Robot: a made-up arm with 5 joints.
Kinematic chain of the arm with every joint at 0, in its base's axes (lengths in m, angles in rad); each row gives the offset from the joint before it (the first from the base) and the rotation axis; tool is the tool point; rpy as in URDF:
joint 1: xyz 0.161 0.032 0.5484 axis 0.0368 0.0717 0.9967
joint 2: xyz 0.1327 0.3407 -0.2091 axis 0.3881 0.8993 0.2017
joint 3: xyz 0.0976 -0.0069 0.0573 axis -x
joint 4: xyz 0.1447 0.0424 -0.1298 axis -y
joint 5: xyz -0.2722 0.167 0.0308 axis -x
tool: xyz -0.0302 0.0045 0.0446 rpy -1.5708 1.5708 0
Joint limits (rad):
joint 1: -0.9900..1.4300
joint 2: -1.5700..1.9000
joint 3: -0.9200..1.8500
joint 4: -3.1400..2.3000
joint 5: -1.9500..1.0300
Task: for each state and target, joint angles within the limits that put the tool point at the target. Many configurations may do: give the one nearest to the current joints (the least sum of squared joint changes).
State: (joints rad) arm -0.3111 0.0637 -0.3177 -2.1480 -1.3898
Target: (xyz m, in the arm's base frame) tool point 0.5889 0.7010 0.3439
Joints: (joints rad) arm 0.2984 0.4460 -0.1488 -2.1964 -1.4033
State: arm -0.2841 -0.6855 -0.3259 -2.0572 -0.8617
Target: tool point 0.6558 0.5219 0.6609
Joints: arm -0.0347 -0.4489 -0.1203 -2.0396 -0.8718
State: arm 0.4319 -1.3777 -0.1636 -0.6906 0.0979
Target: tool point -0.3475 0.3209 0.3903
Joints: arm 1.0261 -1.5037 -0.6521 -0.4898 -0.0651
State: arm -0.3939 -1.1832 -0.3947 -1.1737 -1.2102
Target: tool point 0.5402 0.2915 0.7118
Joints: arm -0.7355 -0.8218 -0.6905 -1.3869 -1.2047
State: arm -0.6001 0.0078 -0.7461 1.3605 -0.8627
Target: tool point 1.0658 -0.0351 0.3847
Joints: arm -0.9900 -0.4912 -0.8445 2.1166 -0.9411
